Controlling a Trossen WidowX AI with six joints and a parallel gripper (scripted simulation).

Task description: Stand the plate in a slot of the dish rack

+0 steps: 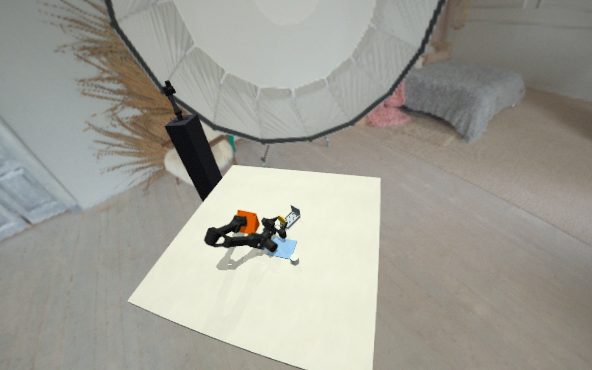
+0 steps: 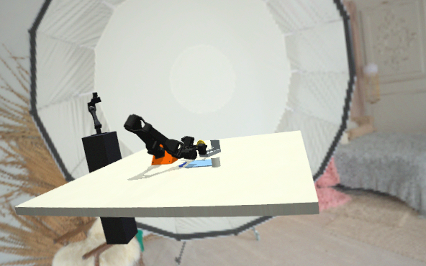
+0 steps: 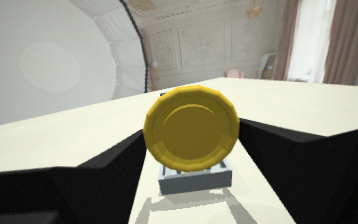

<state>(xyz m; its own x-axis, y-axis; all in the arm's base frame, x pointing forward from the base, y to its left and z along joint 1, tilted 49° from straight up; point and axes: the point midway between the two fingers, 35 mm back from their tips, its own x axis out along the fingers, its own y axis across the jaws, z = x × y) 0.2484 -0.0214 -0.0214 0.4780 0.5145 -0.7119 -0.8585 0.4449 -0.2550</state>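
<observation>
My gripper tip is now 50 mm to the right of the grey dish rack, 50 mm above it and 30 mm short of it. Round my gripper tip: yellow plate: 10 mm to the right; then light blue mat: 160 mm to the right, 70 mm below, 20 mm ahead; then white cup: 240 mm to the right, 120 mm ahead, 50 mm below.
</observation>
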